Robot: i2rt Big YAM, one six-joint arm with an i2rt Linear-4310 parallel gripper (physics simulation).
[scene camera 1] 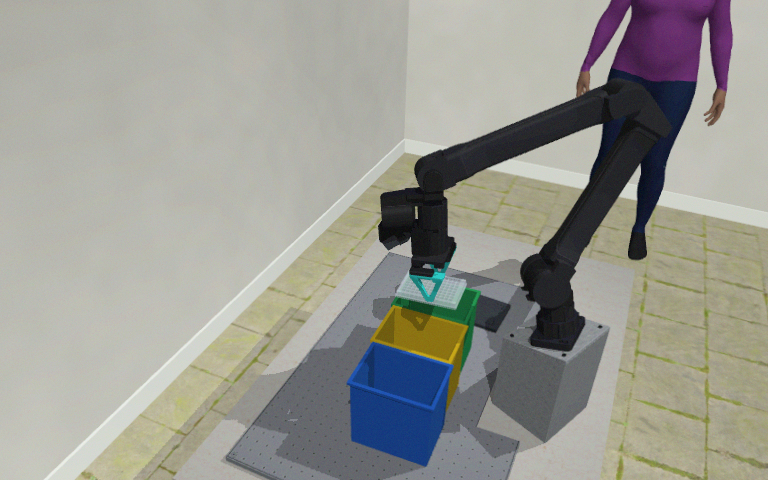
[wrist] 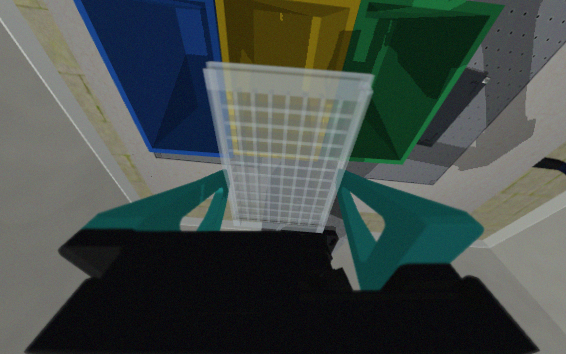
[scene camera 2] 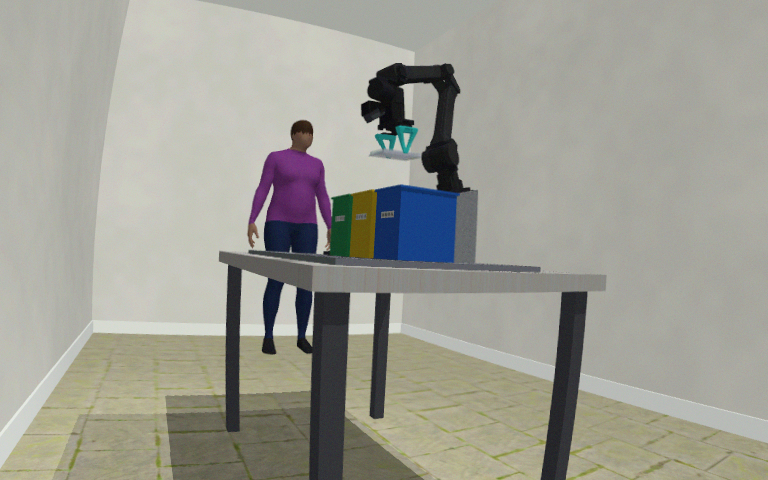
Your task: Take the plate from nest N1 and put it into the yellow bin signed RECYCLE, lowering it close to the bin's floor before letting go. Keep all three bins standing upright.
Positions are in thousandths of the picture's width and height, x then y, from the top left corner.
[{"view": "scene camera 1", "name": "my gripper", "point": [566, 603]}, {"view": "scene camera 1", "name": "green bin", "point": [606, 651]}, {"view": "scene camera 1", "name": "yellow bin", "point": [550, 697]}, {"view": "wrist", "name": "my gripper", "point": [499, 499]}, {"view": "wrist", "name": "green bin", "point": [736, 168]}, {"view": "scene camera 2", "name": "my gripper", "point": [516, 324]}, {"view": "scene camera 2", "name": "green bin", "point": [443, 501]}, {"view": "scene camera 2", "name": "yellow bin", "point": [475, 424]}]
